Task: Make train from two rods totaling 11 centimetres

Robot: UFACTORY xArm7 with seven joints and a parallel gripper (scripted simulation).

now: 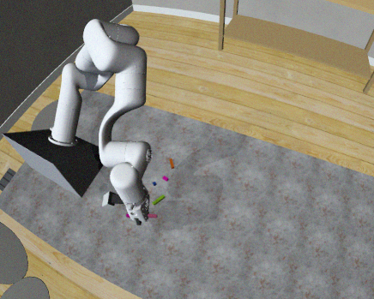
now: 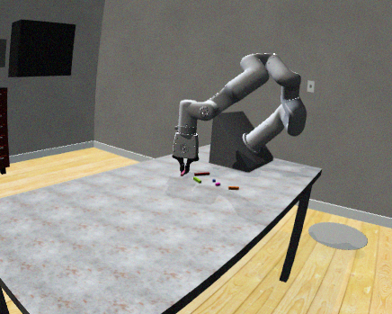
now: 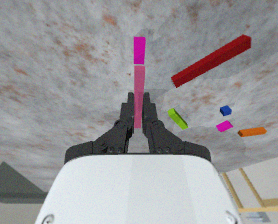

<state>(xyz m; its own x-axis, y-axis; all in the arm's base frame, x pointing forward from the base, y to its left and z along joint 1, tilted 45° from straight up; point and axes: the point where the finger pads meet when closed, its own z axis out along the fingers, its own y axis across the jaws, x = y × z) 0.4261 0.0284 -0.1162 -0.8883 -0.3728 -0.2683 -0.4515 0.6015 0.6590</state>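
Right now the pink rod is 2 cm below my hand. Also, from my hand: red rod 7 cm behind, 4 cm to the left, 3 cm below; then blue rod 4 cm behind, 13 cm to the left, 3 cm below; then lime rod 1 cm ahead, 8 cm to the left, 3 cm below.
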